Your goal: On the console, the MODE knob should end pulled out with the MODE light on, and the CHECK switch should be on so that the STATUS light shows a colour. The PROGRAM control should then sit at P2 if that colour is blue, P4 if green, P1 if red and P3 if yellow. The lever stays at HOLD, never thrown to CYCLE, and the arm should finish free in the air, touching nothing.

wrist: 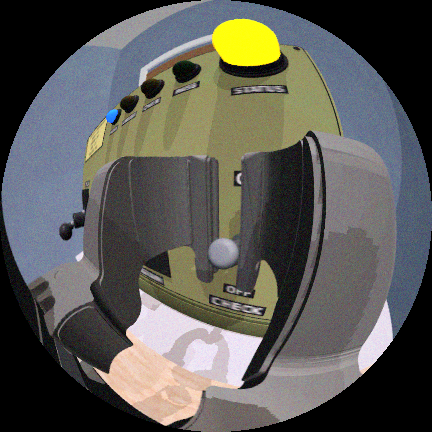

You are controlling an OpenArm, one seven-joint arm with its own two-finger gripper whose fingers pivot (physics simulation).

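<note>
The olive console (195,125) fills the middle of the wrist view. Its STATUS light (246,44) glows yellow at the top. The grey CHECK switch (223,252) shows its rounded end toward the camera, above the OFF label (239,290) and the CHECK label (237,305). A partly hidden label (239,178) is higher up. My gripper (232,222) is shut, with a narrow gap between its fingers; the switch end shows at the lower part of this gap. Whether they touch is unclear. The MODE knob, PROGRAM control and HOLD lever cannot be identified for certain.
A small blue light (113,116) is lit at the upper left, beside several dark lights with unreadable labels. A yellow note (96,140) is below it. A black-knobbed control (66,231) sticks out at the far left. My fingers hide much of the console's lower face.
</note>
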